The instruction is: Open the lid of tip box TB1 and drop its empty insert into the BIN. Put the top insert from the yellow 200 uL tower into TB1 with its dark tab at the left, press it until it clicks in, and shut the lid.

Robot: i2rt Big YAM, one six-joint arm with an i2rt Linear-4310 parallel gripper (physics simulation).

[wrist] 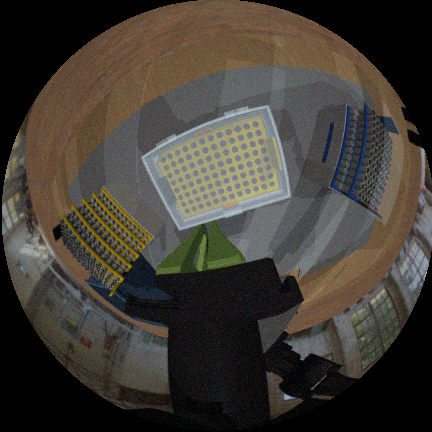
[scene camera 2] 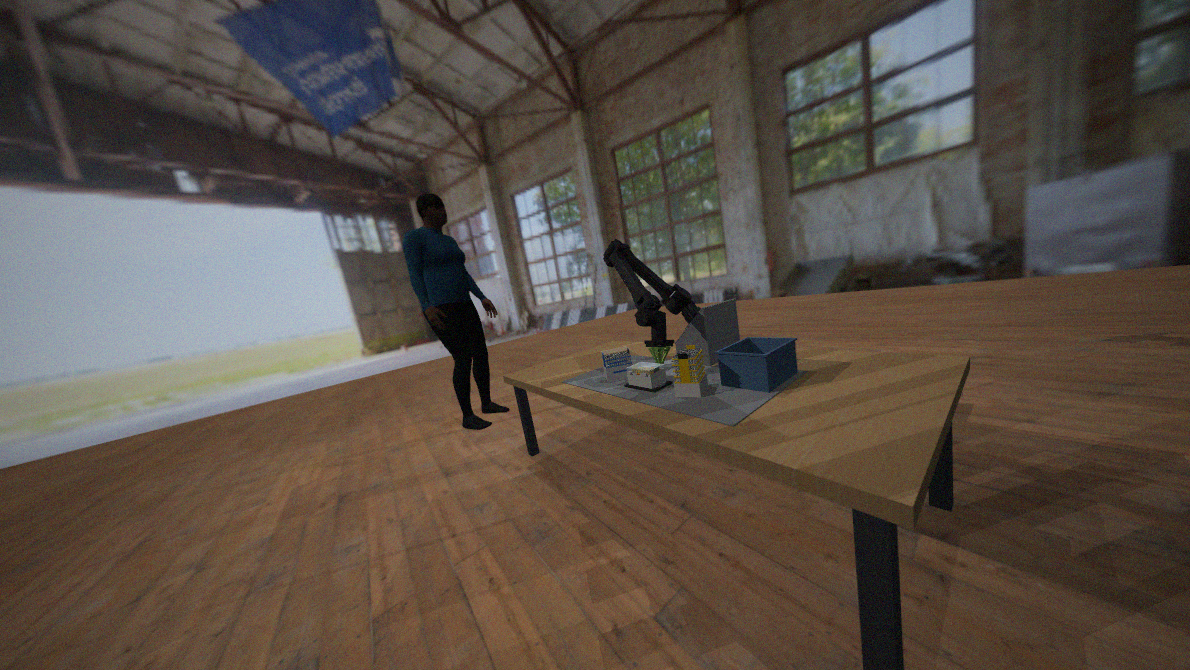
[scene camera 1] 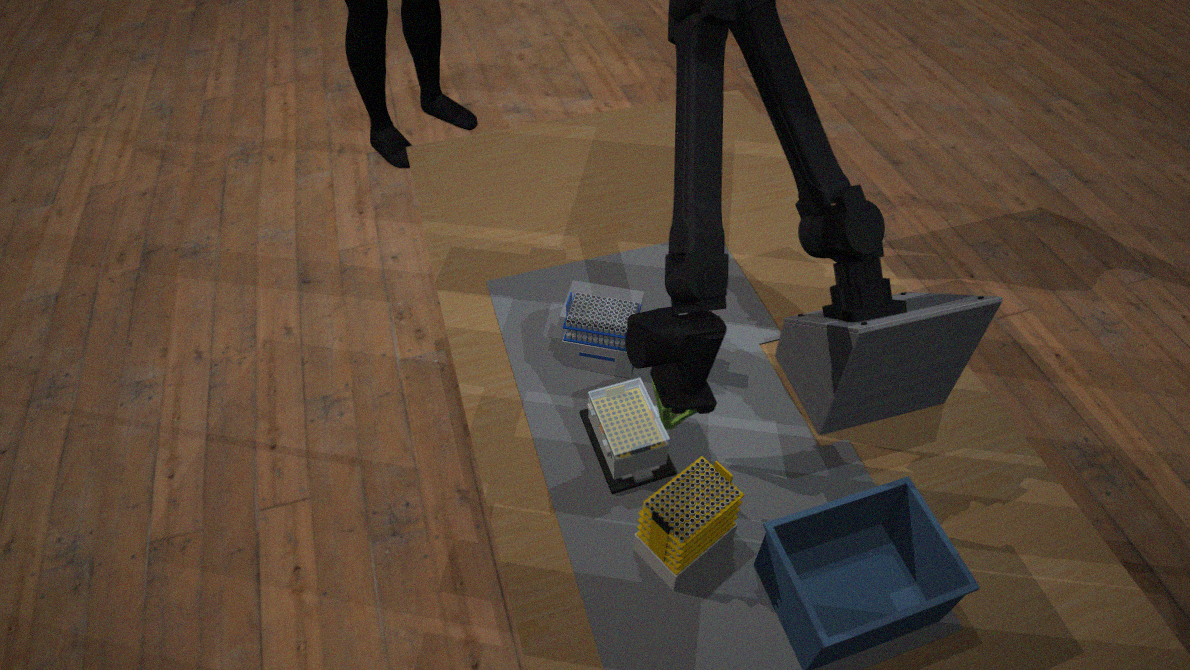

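Tip box TB1 [scene camera 1: 630, 422] [scene camera 2: 645, 377] [wrist: 220, 170] sits in a black holder [scene camera 1: 617, 485]. Its clear lid is down, and a pale yellow insert with empty holes shows through. My gripper [scene camera 1: 671, 425] [scene camera 2: 660, 360] [wrist: 208, 223] has green fingers, nearly together with nothing between them. It points down beside TB1's long side, on the arm base's side; whether it touches the lid is unclear. The yellow tower [scene camera 1: 697, 509] [scene camera 2: 691, 371] [wrist: 106, 240] is a stack of filled inserts; a dark tab [scene camera 1: 660, 521] [wrist: 57, 232] shows at one end. The BIN [scene camera 1: 899, 621] [scene camera 2: 749, 372] [wrist: 145, 272] is blue and open-topped.
A rack with blue inserts [scene camera 1: 601, 314] [scene camera 2: 616, 360] [wrist: 361, 160] stands on TB1's other side from the yellow tower. The grey arm base [scene camera 1: 899, 370] [scene camera 2: 717, 328] stands behind. A grey mat [scene camera 1: 657, 624] lies under the boxes. A person [scene camera 2: 445, 282] stands beside the table [scene camera 2: 849, 432].
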